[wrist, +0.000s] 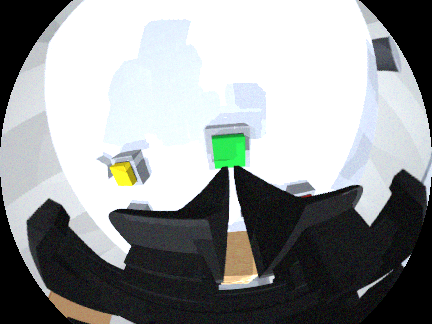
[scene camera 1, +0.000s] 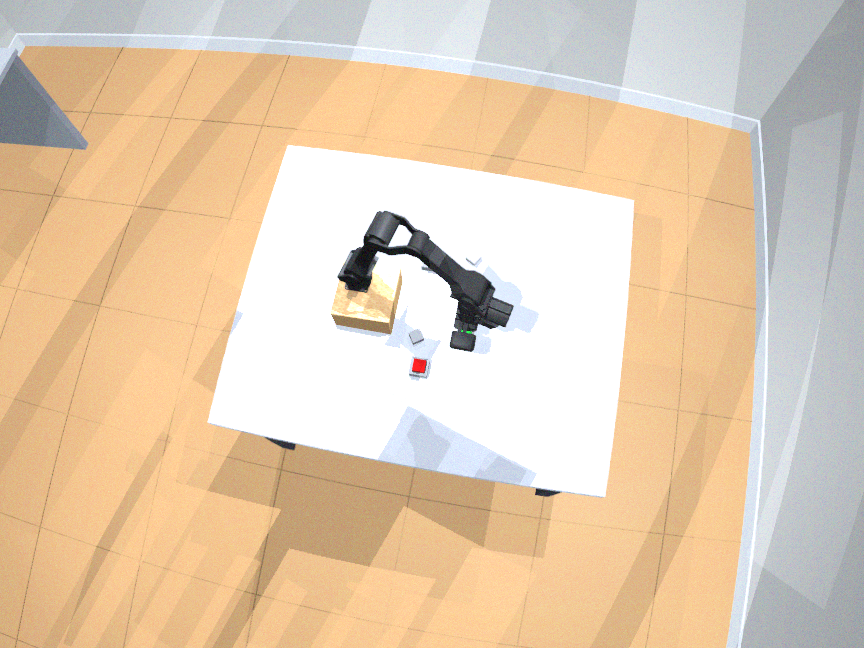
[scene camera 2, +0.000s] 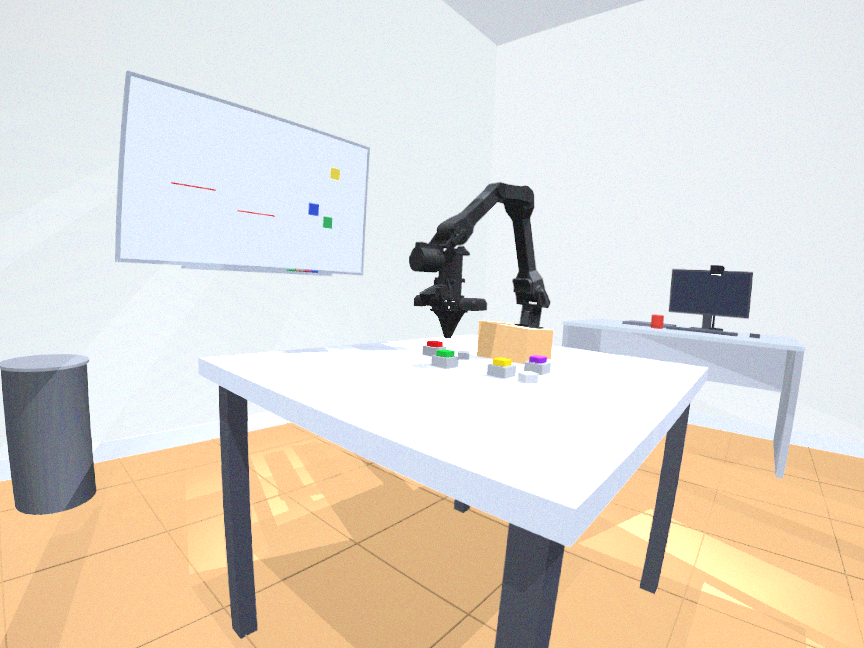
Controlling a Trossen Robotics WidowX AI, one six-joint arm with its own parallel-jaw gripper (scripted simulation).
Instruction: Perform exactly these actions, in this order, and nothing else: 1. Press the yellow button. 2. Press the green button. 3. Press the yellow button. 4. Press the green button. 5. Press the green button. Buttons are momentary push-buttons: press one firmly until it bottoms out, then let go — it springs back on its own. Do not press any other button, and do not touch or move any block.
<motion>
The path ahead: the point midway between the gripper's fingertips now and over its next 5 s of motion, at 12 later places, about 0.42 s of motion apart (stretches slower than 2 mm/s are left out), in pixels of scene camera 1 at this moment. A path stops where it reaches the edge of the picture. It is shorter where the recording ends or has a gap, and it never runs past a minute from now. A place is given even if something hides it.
My gripper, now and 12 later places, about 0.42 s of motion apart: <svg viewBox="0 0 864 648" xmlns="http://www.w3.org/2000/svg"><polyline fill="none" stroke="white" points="466,323 467,326 467,328 467,328 465,325 469,315 472,271 466,272 469,274 469,276 468,277 467,272 471,271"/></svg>
</motion>
